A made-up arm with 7 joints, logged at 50 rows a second.
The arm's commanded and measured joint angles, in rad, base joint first. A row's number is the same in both.
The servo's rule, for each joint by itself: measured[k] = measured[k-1] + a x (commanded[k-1-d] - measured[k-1]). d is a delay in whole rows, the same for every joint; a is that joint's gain. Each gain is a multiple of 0.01, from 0.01 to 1. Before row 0 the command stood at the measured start. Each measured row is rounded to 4 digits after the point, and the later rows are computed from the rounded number. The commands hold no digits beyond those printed.
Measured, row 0:
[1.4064, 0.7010, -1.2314, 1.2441, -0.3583, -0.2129, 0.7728]
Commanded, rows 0 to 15:
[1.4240, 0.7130, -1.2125, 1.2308, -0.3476, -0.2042, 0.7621]
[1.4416, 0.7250, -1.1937, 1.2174, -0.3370, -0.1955, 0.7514]
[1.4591, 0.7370, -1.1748, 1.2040, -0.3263, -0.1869, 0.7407]
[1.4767, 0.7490, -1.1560, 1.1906, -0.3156, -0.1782, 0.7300]
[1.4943, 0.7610, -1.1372, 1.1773, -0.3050, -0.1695, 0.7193]
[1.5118, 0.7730, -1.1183, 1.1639, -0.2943, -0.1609, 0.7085]
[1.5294, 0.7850, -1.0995, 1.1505, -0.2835, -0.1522, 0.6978]
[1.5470, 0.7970, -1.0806, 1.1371, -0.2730, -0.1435, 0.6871]
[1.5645, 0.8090, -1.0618, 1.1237, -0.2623, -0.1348, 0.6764]
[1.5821, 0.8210, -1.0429, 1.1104, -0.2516, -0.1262, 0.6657]
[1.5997, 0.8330, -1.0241, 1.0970, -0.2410, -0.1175, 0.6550]
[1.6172, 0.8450, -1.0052, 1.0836, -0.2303, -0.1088, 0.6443]
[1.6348, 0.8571, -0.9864, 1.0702, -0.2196, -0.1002, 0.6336]
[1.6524, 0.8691, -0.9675, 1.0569, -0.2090, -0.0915, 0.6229]
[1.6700, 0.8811, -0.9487, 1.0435, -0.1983, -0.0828, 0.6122]
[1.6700, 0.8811, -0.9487, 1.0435, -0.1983, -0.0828, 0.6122]
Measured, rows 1 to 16:
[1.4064, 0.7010, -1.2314, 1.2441, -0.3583, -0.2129, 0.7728]
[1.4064, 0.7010, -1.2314, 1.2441, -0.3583, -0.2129, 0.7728]
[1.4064, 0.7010, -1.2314, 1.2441, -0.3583, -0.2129, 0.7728]
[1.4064, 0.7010, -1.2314, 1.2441, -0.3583, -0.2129, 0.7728]
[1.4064, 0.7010, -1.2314, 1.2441, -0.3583, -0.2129, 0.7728]
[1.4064, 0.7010, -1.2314, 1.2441, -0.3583, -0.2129, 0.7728]
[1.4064, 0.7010, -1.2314, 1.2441, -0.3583, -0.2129, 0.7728]
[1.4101, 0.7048, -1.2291, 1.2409, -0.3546, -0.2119, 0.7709]
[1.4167, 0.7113, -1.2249, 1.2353, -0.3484, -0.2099, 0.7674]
[1.4256, 0.7195, -1.2189, 1.2278, -0.3407, -0.2071, 0.7626]
[1.4363, 0.7289, -1.2114, 1.2189, -0.3319, -0.2036, 0.7567]
[1.4485, 0.7392, -1.2025, 1.2089, -0.3225, -0.1995, 0.7500]
[1.4618, 0.7500, -1.1924, 1.1981, -0.3126, -0.1949, 0.7425]
[1.4760, 0.7612, -1.1813, 1.1867, -0.3024, -0.1898, 0.7345]
[1.4909, 0.7727, -1.1692, 1.1748, -0.2921, -0.1842, 0.7260]
[1.5064, 0.7843, -1.1563, 1.1625, -0.2817, -0.1783, 0.7171]
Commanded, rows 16 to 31:
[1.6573, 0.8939, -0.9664, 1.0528, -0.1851, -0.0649, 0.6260]
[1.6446, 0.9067, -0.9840, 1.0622, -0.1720, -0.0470, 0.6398]
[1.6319, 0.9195, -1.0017, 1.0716, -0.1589, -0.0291, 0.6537]
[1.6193, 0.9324, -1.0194, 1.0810, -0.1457, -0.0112, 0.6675]
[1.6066, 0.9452, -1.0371, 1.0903, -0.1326, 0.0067, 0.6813]
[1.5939, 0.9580, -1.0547, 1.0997, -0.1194, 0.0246, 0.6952]
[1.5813, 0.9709, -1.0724, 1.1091, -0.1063, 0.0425, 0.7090]
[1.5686, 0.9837, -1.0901, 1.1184, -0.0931, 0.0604, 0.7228]
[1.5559, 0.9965, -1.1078, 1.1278, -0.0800, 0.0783, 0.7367]
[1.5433, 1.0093, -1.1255, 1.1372, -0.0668, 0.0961, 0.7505]
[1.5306, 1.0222, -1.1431, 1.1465, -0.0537, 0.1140, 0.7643]
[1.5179, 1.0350, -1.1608, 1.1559, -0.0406, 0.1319, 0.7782]
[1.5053, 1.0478, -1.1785, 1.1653, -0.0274, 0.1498, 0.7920]
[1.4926, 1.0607, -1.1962, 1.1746, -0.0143, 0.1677, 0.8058]
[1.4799, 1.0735, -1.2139, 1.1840, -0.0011, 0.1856, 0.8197]
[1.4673, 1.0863, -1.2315, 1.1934, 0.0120, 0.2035, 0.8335]
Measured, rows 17 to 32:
[1.5223, 0.7960, -1.1427, 1.1500, -0.2712, -0.1720, 0.7078]
[1.5386, 0.8078, -1.1285, 1.1373, -0.2606, -0.1655, 0.6983]
[1.5551, 0.8197, -1.1137, 1.1244, -0.2500, -0.1587, 0.6886]
[1.5718, 0.8317, -1.0984, 1.1114, -0.2394, -0.1517, 0.6787]
[1.5887, 0.8437, -1.0827, 1.0983, -0.2288, -0.1445, 0.6687]
[1.6058, 0.8557, -1.0666, 1.0851, -0.2181, -0.1371, 0.6585]
[1.6193, 0.8638, -1.0525, 1.0751, -0.2112, -0.1306, 0.6502]
[1.6273, 0.8734, -1.0422, 1.0697, -0.2021, -0.1227, 0.6458]
[1.6309, 0.8841, -1.0352, 1.0679, -0.1916, -0.1136, 0.6447]
[1.6311, 0.8954, -1.0312, 1.0688, -0.1802, -0.1035, 0.6463]
[1.6286, 0.9072, -1.0298, 1.0717, -0.1681, -0.0924, 0.6501]
[1.6240, 0.9194, -1.0307, 1.0762, -0.1557, -0.0805, 0.6557]
[1.6177, 0.9318, -1.0336, 1.0818, -0.1430, -0.0679, 0.6628]
[1.6101, 0.9443, -1.0383, 1.0884, -0.1302, -0.0547, 0.6711]
[1.6014, 0.9569, -1.0445, 1.0956, -0.1172, -0.0409, 0.6804]
[1.5918, 0.9696, -1.0521, 1.1033, -0.1042, -0.0266, 0.6905]

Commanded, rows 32 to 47:
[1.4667, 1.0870, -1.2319, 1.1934, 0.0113, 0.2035, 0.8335]
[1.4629, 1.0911, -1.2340, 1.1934, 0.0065, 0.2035, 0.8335]
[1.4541, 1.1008, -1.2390, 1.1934, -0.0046, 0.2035, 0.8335]
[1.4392, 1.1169, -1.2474, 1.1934, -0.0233, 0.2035, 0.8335]
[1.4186, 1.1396, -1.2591, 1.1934, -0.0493, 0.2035, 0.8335]
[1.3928, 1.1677, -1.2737, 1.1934, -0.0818, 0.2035, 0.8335]
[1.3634, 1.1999, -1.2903, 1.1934, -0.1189, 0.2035, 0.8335]
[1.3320, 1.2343, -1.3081, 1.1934, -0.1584, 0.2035, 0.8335]
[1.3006, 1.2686, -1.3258, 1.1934, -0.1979, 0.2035, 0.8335]
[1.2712, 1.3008, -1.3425, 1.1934, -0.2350, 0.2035, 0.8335]
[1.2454, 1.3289, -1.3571, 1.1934, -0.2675, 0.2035, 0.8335]
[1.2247, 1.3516, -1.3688, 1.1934, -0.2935, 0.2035, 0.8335]
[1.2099, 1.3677, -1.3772, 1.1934, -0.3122, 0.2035, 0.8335]
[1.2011, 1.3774, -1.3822, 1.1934, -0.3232, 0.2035, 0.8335]
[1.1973, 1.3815, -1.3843, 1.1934, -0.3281, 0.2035, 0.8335]
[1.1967, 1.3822, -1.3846, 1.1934, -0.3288, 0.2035, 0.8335]
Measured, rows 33 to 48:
[1.5816, 0.9823, -1.0609, 1.1114, -0.0911, -0.0119, 0.7013]
[1.5709, 0.9951, -1.0708, 1.1198, -0.0780, 0.0032, 0.7126]
[1.5598, 1.0079, -1.0816, 1.1285, -0.0649, 0.0186, 0.7244]
[1.5484, 1.0207, -1.0932, 1.1373, -0.0518, 0.0343, 0.7366]
[1.5367, 1.0335, -1.1056, 1.1463, -0.0387, 0.0503, 0.7491]
[1.5248, 1.0463, -1.1186, 1.1553, -0.0255, 0.0665, 0.7618]
[1.5127, 1.0591, -1.1321, 1.1644, -0.0124, 0.0829, 0.7747]
[1.5030, 1.0680, -1.1441, 1.1714, -0.0041, 0.0974, 0.7853]
[1.4946, 1.0754, -1.1549, 1.1767, -0.0004, 0.1101, 0.7940]
[1.4861, 1.0835, -1.1650, 1.1807, -0.0019, 0.1213, 0.8011]
[1.4763, 1.0942, -1.1749, 1.1837, -0.0094, 0.1312, 0.8069]
[1.4642, 1.1087, -1.1850, 1.1860, -0.0234, 0.1399, 0.8117]
[1.4492, 1.1276, -1.1956, 1.1878, -0.0438, 0.1475, 0.8156]
[1.4312, 1.1507, -1.2070, 1.1891, -0.0701, 0.1542, 0.8188]
[1.4104, 1.1775, -1.2191, 1.1901, -0.1010, 0.1601, 0.8214]
[1.3873, 1.2067, -1.2319, 1.1909, -0.1349, 0.1653, 0.8236]

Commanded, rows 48 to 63:
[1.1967, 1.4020, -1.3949, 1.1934, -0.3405, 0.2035, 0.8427]
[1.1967, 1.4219, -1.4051, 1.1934, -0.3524, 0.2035, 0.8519]
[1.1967, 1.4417, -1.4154, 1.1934, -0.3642, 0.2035, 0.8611]
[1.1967, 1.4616, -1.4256, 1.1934, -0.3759, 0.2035, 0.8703]
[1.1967, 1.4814, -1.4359, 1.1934, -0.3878, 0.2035, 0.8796]
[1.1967, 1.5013, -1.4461, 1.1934, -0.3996, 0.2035, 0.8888]
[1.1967, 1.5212, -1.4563, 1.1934, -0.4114, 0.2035, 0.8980]
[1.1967, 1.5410, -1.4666, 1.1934, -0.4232, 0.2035, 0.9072]
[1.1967, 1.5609, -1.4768, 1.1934, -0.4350, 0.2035, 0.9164]
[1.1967, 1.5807, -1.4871, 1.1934, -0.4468, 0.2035, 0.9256]
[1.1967, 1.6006, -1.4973, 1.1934, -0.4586, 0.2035, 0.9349]
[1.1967, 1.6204, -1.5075, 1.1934, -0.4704, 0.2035, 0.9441]
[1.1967, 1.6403, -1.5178, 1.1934, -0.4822, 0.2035, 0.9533]
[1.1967, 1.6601, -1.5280, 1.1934, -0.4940, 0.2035, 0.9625]
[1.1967, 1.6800, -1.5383, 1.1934, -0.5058, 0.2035, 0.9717]
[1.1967, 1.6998, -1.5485, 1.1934, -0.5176, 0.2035, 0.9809]
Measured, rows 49 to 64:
[1.3629, 1.2368, -1.2452, 1.1915, -0.1699, 0.1699, 0.8254]
[1.3382, 1.2663, -1.2586, 1.1920, -0.2041, 0.1739, 0.8269]
[1.3144, 1.2936, -1.2718, 1.1923, -0.2354, 0.1775, 0.8281]
[1.2925, 1.3173, -1.2844, 1.1926, -0.2623, 0.1806, 0.8291]
[1.2733, 1.3365, -1.2961, 1.1928, -0.2836, 0.1833, 0.8299]
[1.2573, 1.3509, -1.3067, 1.1929, -0.2992, 0.1857, 0.8305]
[1.2446, 1.3609, -1.3160, 1.1930, -0.3096, 0.1878, 0.8310]
[1.2345, 1.3741, -1.3255, 1.1931, -0.3204, 0.1897, 0.8331]
[1.2266, 1.3894, -1.3351, 1.1932, -0.3316, 0.1914, 0.8365]
[1.2203, 1.4061, -1.3447, 1.1932, -0.3430, 0.1929, 0.8409]
[1.2153, 1.4239, -1.3544, 1.1932, -0.3545, 0.1942, 0.8462]
[1.2114, 1.4423, -1.3642, 1.1932, -0.3662, 0.1953, 0.8522]
[1.2083, 1.4612, -1.3740, 1.1932, -0.3779, 0.1963, 0.8588]
[1.2059, 1.4804, -1.3839, 1.1932, -0.3896, 0.1972, 0.8659]
[1.2040, 1.4998, -1.3938, 1.1932, -0.4014, 0.1980, 0.8733]
[1.2025, 1.5194, -1.4038, 1.1932, -0.4132, 0.1987, 0.8811]

